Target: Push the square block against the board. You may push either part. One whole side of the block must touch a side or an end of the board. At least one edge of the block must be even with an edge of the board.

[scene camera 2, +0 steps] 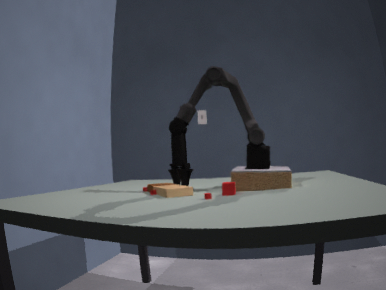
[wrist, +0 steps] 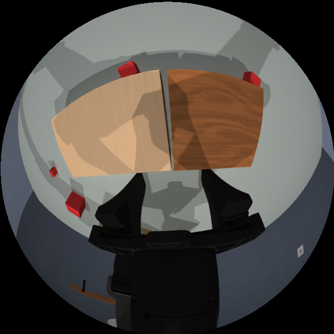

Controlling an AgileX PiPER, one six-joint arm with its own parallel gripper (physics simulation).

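Note:
The square-looking dark brown block [scene camera 2: 159, 185] [wrist: 220, 120] lies flat to the right of the light wooden board [scene camera 2: 175, 191] [wrist: 115, 125] in the wrist view. A narrow gap separates their facing sides, a little wider at the far end. Their near edges look almost even at the gap, and so do their far corners there. My gripper [scene camera 2: 181, 184] [wrist: 172, 175] is open and empty, low down by the near edges. Its left fingertip is at the board's near edge, its right fingertip at the block's. Whether the tips touch them, I cannot tell.
One red cube [wrist: 128, 69] is behind the board and another red cube [wrist: 252, 78] behind the block's far right corner. A small red cube [scene camera 2: 208, 196] [wrist: 53, 171] and a larger one [scene camera 2: 228, 188] [wrist: 75, 204] stand between the board and the arm's wooden base [scene camera 2: 261, 180].

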